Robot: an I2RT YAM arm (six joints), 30 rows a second.
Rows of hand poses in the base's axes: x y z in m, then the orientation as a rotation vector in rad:
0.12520 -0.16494 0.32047 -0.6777 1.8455 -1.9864
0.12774 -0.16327 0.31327 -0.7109 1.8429 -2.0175
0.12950 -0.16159 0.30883 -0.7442 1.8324 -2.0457
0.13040 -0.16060 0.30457 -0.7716 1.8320 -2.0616
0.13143 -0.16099 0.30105 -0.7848 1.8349 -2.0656
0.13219 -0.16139 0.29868 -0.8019 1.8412 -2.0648
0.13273 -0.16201 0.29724 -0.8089 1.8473 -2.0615
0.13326 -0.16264 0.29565 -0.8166 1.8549 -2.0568
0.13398 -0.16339 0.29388 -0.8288 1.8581 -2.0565
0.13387 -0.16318 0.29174 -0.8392 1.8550 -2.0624
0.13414 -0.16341 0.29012 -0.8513 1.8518 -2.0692
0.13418 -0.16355 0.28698 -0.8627 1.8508 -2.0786
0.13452 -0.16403 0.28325 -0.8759 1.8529 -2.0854
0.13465 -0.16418 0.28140 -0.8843 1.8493 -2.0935
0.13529 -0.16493 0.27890 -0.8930 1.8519 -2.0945
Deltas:
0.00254 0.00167 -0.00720 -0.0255 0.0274 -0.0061
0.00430 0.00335 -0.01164 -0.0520 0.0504 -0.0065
0.00520 0.00434 -0.01590 -0.0663 0.0716 -0.0077
0.00623 0.00395 -0.01942 -0.0700 0.0825 -0.0081
0.00699 0.00355 -0.02179 -0.0702 0.0963 -0.0066
0.00753 0.00293 -0.02323 -0.0674 0.1029 -0.0063
0.00806 0.00230 -0.02482 -0.0633 0.1104 -0.0059
0.00878 0.00155 -0.02659 -0.0641 0.1197 -0.0044
0.00867 0.00176 -0.02873 -0.0705 0.1263 -0.0033
0.00894 0.00153 -0.03035 -0.0778 0.1342 -0.0022
0.00898 0.00139 -0.03349 -0.0857 0.1434 -0.0042
0.00932 0.00091 -0.03722 -0.0913 0.1545 -0.0061
0.00945 0.00076 -0.03907 -0.0987 0.1602 -0.0067
0.01009 0.00001 -0.04157 -0.0999 0.1673 -0.0066

